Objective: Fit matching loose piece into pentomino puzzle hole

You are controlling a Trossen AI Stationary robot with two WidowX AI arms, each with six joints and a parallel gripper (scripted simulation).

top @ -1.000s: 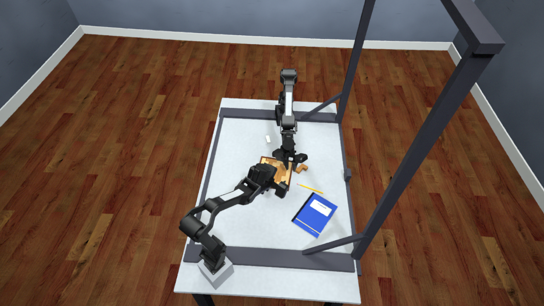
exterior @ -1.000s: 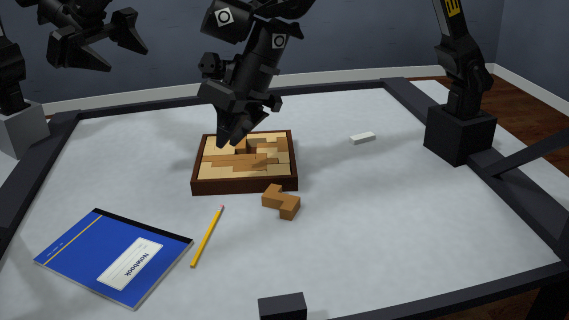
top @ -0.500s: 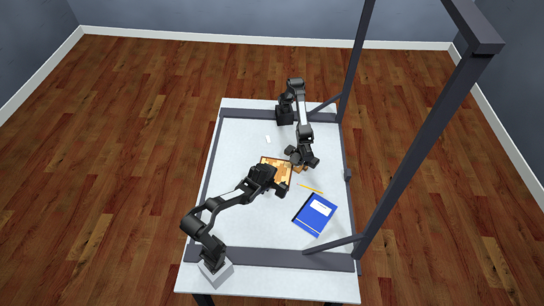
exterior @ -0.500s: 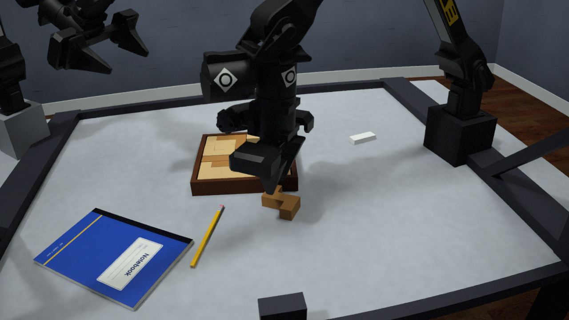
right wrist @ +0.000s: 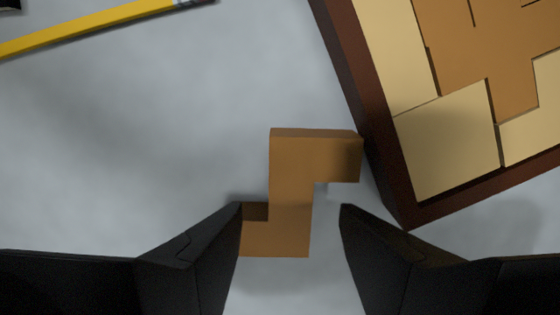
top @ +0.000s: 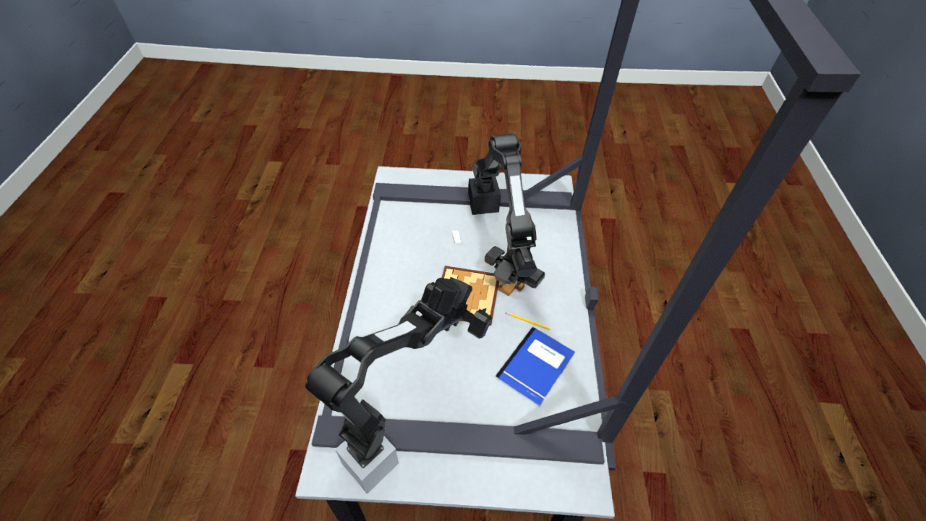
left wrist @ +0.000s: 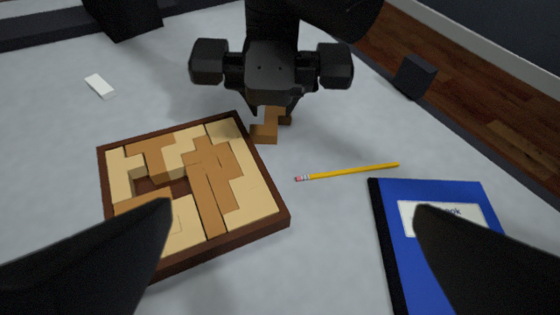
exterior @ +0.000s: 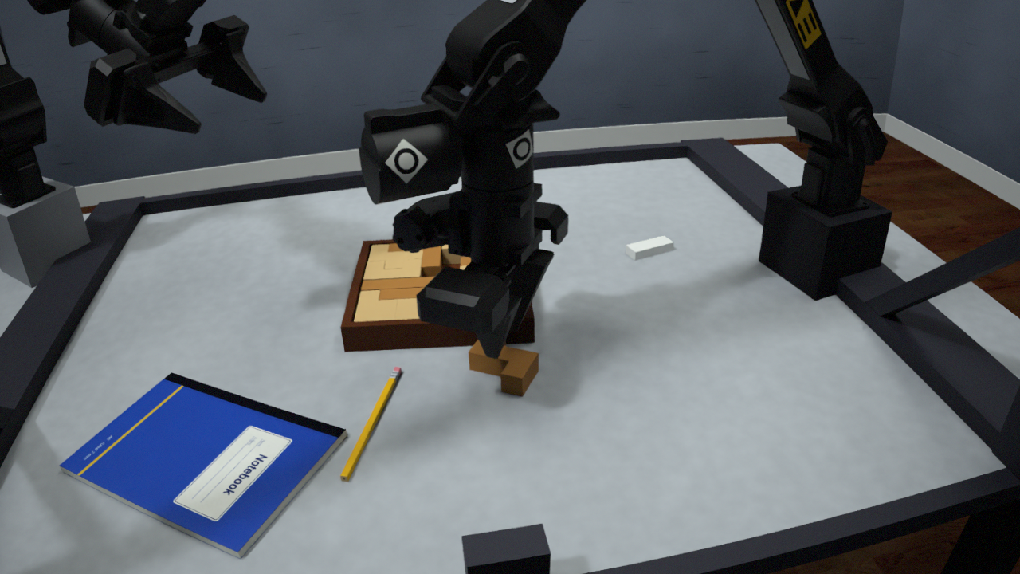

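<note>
The wooden puzzle board lies 12 cm ahead of my right hand, 8 cm to the left of it and 5 cm below it. The rest, counted from my right hand: yellow pencil 8 cm behind, 10 cm to the left, 6 cm below; white eraser 24 cm ahead, 15 cm to the right, 6 cm below.
</note>
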